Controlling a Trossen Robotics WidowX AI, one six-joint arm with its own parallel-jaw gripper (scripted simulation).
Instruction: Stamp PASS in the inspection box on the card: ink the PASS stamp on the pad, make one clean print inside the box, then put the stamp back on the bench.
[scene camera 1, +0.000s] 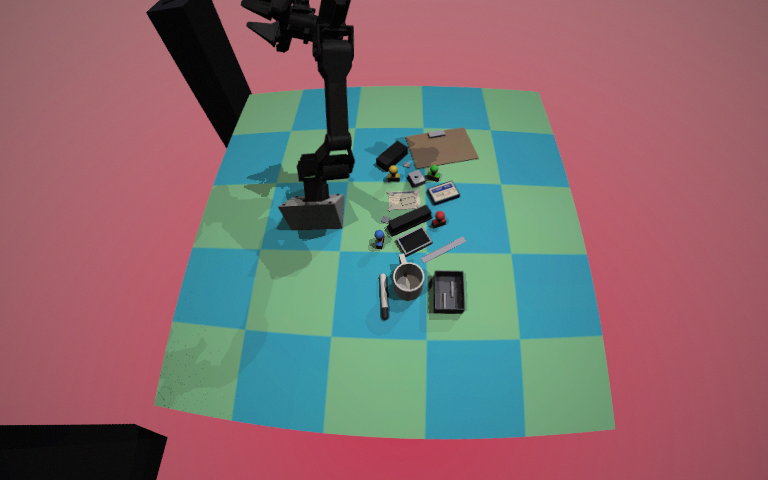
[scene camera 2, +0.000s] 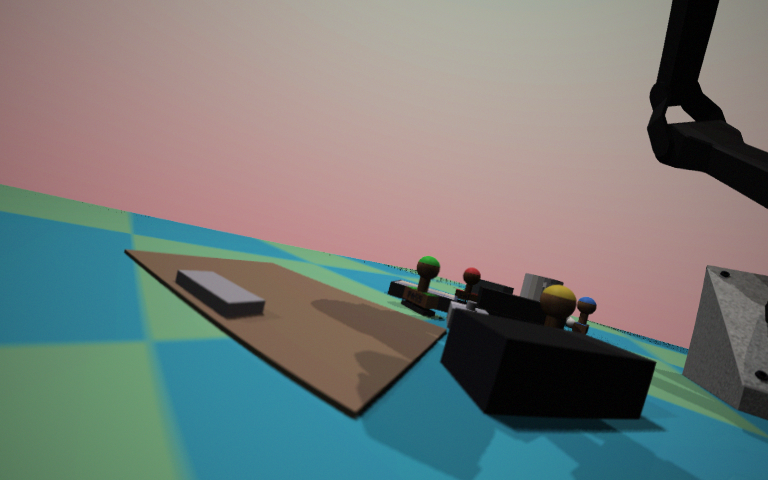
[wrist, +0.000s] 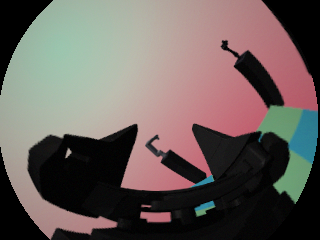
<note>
My gripper (wrist: 165, 127) is open, with nothing in its grasp. Further things: a green stamp (scene camera 2: 419, 299), a mug (scene camera 1: 408, 277) and a brown clipboard (scene camera 2: 346, 350).
The brown clipboard is seen too in scene camera 1 (scene camera 1: 437, 148). The wrist view misses the green stamp: it is out of frame. The wrist view misses the mug: it is out of frame.
</note>
